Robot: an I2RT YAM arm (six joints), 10 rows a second.
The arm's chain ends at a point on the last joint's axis. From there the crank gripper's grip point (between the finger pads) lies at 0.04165 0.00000 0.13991 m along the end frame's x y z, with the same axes.
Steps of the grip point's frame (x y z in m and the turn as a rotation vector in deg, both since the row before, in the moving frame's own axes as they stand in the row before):
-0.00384 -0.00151 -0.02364 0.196 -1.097 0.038
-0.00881 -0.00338 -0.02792 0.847 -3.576 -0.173
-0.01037 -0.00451 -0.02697 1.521 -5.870 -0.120
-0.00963 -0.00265 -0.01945 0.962 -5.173 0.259
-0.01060 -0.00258 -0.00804 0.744 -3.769 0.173
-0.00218 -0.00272 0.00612 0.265 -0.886 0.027
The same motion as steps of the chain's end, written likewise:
-0.00115 -0.00106 -0.02441 0.196 -1.097 0.038
0.00000 -0.00118 -0.03023 0.847 -3.576 -0.173
0.00416 -0.00067 -0.03045 1.521 -5.870 -0.120
0.00315 -0.00043 -0.02262 0.962 -5.173 0.259
-0.00132 -0.00086 -0.01046 0.744 -3.769 0.173
-0.00001 -0.00209 0.00549 0.265 -0.886 0.027

